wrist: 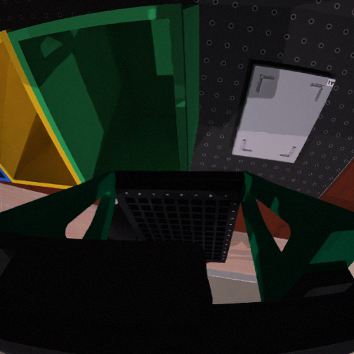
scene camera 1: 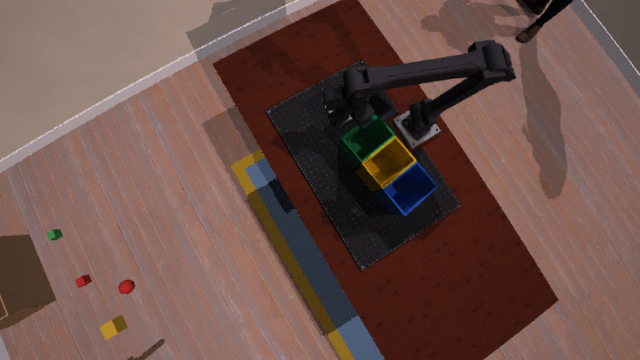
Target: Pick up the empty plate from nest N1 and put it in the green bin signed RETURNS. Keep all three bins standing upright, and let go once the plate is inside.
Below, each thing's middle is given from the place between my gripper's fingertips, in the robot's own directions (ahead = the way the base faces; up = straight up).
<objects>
Now: hand 6 cm past the black plate [wrist: 198, 206]. Also, from my hand: green bin [scene camera 1: 356, 145] 14 cm below, 7 cm to the left; pale nest [wrist: 279, 117] 22 cm below, 12 cm to the right, 8 cm behind; yellow bin [scene camera 1: 392, 159] 20 cm to the left, 14 cm below, 1 cm ahead.
</objects>
